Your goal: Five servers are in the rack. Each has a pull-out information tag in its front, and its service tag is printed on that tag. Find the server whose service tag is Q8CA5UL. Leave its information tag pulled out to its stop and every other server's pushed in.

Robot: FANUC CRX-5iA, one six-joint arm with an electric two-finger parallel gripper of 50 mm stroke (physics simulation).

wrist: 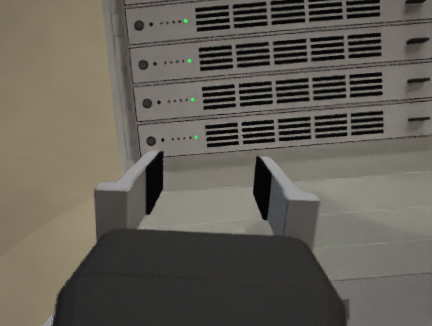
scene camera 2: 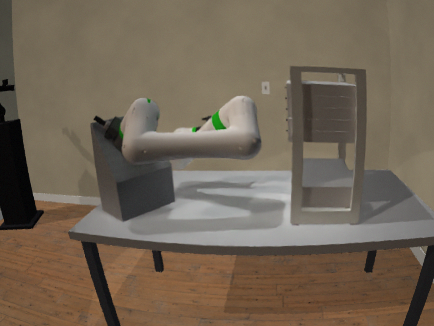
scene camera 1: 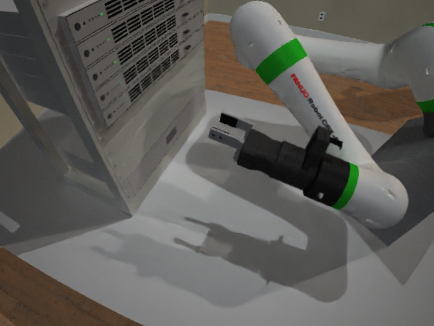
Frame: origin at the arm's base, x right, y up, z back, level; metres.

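Seen in the pictures: gripper, fingertip midpoint: (wrist: 209,173) (scene camera 1: 215,124).
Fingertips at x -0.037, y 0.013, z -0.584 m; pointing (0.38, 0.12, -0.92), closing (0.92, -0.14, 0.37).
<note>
A point is followed by its place in that frame.
Several servers (scene camera 1: 106,71) @(x -0.003, y 0.112, z -0.781 m) (scene camera 2: 327,115) @(x 0.425, y 0.110, z -0.761 m) (wrist: 395,86) @(x 0.238, y 0.068, z -0.675 m) are stacked in the upper part of the light grey rack (scene camera 1: 122,192) @(x -0.058, y -0.200, z -0.824 m) (scene camera 2: 296,175) @(x 0.403, y -0.114, z -0.638 m) (wrist: 114,60) @(x -0.057, y 0.130, z -0.823 m). Each visible front has a round button, a green light and dark vent slots. Small dark tabs (wrist: 418,119) @(x 0.253, y 0.028, z -0.658 m) (scene camera 1: 185,47) @(x 0.253, y 0.031, z -0.666 m) stick out near the right ends of the fronts. No printed service tag can be read. The top server's front is mostly cut off in the wrist view. My gripper (scene camera 1: 221,126) @(x -0.037, y 0.013, z -0.584 m) (wrist: 209,173) @(x -0.037, y 0.013, z -0.584 m) is open and empty, in front of the rack and lower than the bottom server, touching nothing.
Plain blank panels (wrist: 350,195) @(x 0.197, y -0.061, z -0.709 m) fill the rack front below the servers. The rack stands on the grey table (scene camera 1: 165,295) @(x -0.281, y -0.325, z -0.708 m) (scene camera 2: 240,235) @(x 0.409, y -0.325, z -0.414 m). The arm (scene camera 1: 330,120) @(x -0.003, y -0.003, z -0.338 m) (scene camera 2: 190,145) @(x 0.320, y 0.014, z -0.262 m) is mounted on a dark grey slanted base (scene camera 2: 145,192) @(x 0.086, y -0.229, z -0.067 m) at the other end of the table.
</note>
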